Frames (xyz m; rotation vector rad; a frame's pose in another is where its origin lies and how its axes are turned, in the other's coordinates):
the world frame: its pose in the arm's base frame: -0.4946 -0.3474 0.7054 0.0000 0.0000 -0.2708
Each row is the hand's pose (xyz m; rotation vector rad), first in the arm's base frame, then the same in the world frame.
Working: the arm's base frame: its pose in the world frame: 0.3836 0.4670 -0.7054 0.0000 0.0000 0.2708

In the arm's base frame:
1: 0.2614 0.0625 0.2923 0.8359 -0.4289 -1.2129
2: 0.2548 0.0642 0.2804 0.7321 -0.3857 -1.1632
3: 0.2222 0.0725 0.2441 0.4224 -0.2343 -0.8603
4: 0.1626 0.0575 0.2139 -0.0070 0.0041 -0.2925
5: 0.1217 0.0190 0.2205 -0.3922 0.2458 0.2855
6: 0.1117 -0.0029 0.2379 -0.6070 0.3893 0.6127
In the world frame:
1: 0.6188 0.5972 -0.4131 0.8639 -0.3043 -0.9622
2: 0.6120 0.5971 -0.4250 0.7590 -0.2766 -0.9079
3: 0.5784 0.5963 -0.4613 0.4427 -0.1722 -0.5947
4: 0.5249 0.5659 -0.4915 -0.0075 0.0031 -0.0217
5: 0.4958 0.5179 -0.4849 -0.4258 0.1924 0.5514
6: 0.4921 0.4941 -0.4675 -0.6652 0.3090 0.8714

